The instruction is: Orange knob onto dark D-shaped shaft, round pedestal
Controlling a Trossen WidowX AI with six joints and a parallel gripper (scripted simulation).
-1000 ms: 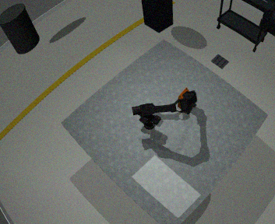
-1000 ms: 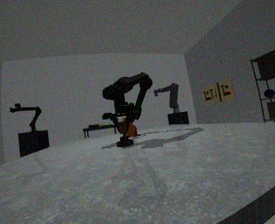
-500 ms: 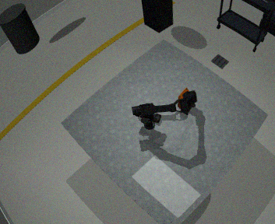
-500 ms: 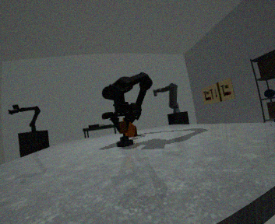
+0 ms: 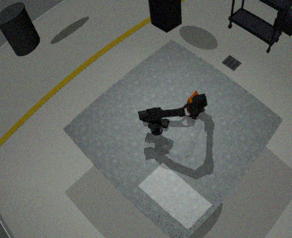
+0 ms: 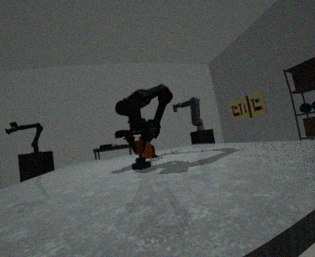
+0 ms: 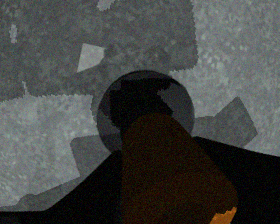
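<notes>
Right now my gripper tip is 20 mm below the orange knob. From my gripper tip the other things lie so: dark round pedestal (40 mm below).
</notes>
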